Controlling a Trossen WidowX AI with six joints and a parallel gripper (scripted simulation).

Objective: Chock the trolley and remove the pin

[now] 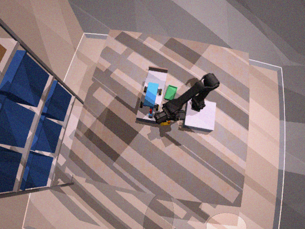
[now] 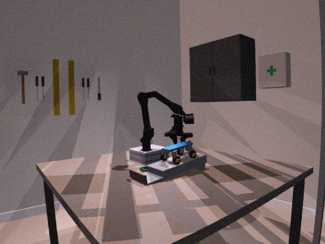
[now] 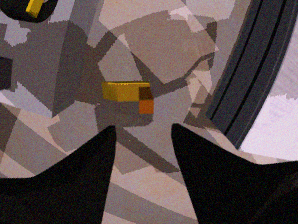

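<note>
Now: gripper tip 9 cm above the yellow chock, 2 cm short of it and 1 cm to the right of it. Also, from my gripper tip: grey ramp: 17 cm ahead, 11 cm to the right, 6 cm below; red-headed stop pin: 13 cm ahead, 2 cm above; blue trolley: 17 cm ahead, 11 cm to the right.
</note>
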